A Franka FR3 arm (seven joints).
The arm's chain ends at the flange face. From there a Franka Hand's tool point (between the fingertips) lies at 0.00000 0.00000 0.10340 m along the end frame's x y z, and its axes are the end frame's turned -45 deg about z.
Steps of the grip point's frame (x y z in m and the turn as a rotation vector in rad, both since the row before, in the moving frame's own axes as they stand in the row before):
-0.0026, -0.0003, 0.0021, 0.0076, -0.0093, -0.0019
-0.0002, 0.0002, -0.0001, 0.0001, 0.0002, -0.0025
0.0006, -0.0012, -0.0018, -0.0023, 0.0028, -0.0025
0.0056, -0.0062, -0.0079, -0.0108, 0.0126, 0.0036
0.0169, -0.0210, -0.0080, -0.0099, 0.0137, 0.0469
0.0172, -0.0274, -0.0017, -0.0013, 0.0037, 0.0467
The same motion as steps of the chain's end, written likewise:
-0.0008, 0.0015, 0.0021, -0.0012, -0.0120, -0.0019
0.0000, 0.0003, -0.0001, 0.0002, 0.0001, -0.0025
-0.0008, -0.0012, -0.0018, 0.0004, 0.0036, -0.0025
-0.0021, -0.0082, -0.0079, 0.0013, 0.0165, 0.0036
-0.0046, -0.0266, -0.0080, 0.0027, 0.0167, 0.0469
-0.0076, -0.0314, -0.0017, 0.0017, 0.0035, 0.0467

